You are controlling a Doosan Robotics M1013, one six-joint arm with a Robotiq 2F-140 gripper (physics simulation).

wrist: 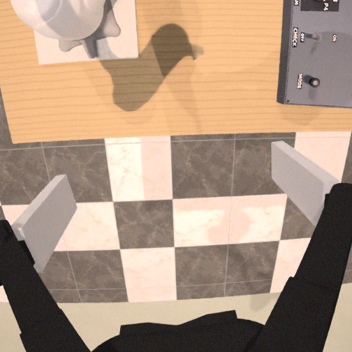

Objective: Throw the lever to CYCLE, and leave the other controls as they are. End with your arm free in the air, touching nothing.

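Observation:
A grey control panel (320, 60) lies on the wooden table at the upper right, cut off by the view's edge. A small toggle switch (315, 37) labelled CHECK, with OFF and ON marks, and a dark round-topped control (314, 82) labelled MODE show on it. A lever marked CYCLE does not show in this view. My gripper (170, 175) is open wide and empty, with its fingers over the checkered floor in the picture, apart from the panel and touching nothing that I can see.
A white and grey rounded object (67, 20) stands on a white square plate (122, 47) at the upper left of the wooden table (240, 75). Dark shadows fall on the table beside it. The table's front edge crosses above the fingers. Checkered floor (202, 167) shows beyond the edge.

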